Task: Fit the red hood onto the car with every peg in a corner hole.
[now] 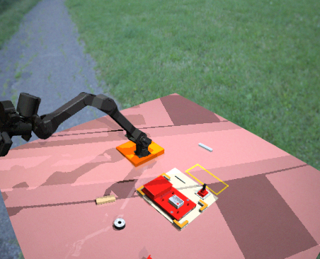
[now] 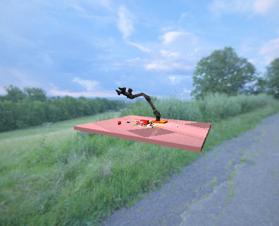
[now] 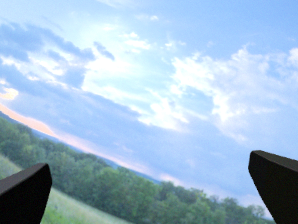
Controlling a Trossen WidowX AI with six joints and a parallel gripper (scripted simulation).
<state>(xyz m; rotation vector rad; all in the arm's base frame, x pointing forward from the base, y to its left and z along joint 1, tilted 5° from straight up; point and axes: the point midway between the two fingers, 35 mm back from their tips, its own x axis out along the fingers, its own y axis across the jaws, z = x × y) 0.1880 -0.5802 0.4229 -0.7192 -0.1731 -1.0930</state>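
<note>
My gripper tip is now 57 cm to the right of the red hood, 41 cm above it and 7 cm short of it. Also, from my gripper tip: engine block 60 cm to the left, 42 cm below, 16 cm ahead; then grey bar 94 cm to the left, 44 cm below, 8 cm behind; then wooden block 44 cm below, 36 cm to the left, 1 cm ahead.
</note>
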